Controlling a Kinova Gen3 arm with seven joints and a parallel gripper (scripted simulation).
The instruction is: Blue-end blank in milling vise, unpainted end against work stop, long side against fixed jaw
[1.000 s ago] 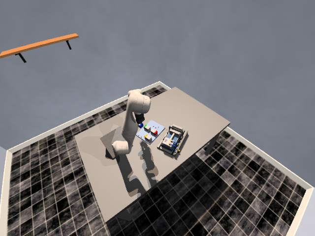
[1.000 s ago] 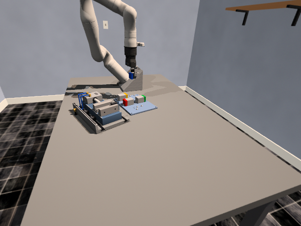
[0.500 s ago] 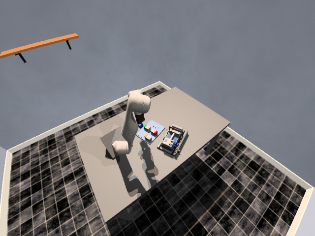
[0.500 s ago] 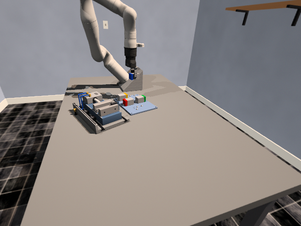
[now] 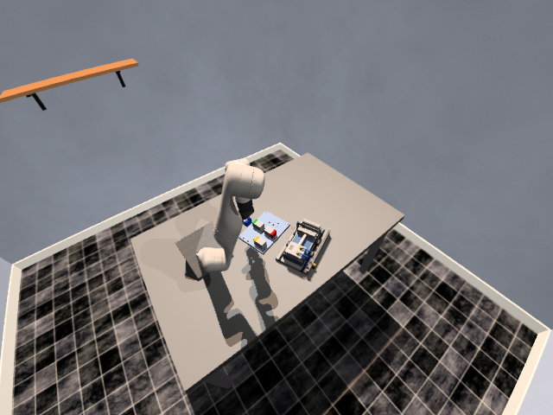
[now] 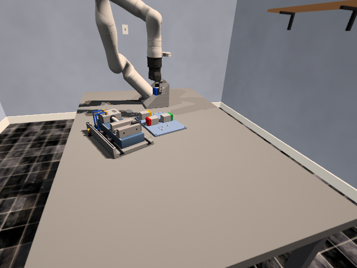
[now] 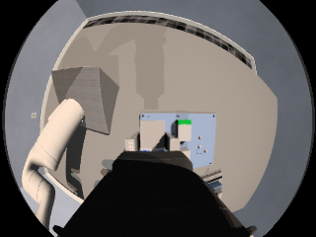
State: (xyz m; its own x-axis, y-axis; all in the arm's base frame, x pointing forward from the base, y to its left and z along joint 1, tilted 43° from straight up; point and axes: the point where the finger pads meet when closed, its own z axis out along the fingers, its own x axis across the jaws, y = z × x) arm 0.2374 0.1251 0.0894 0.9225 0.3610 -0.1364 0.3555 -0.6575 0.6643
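Right now the blue-ended blank is 2 cm below my hand. Also, from my hand: yellow-ended blank (3 cm ahead, 8 cm to the right, 15 cm below); then red-ended blank (12 cm ahead, 5 cm to the right, 15 cm below); then green-ended blank (8 cm ahead, 3 cm to the left, 15 cm below).
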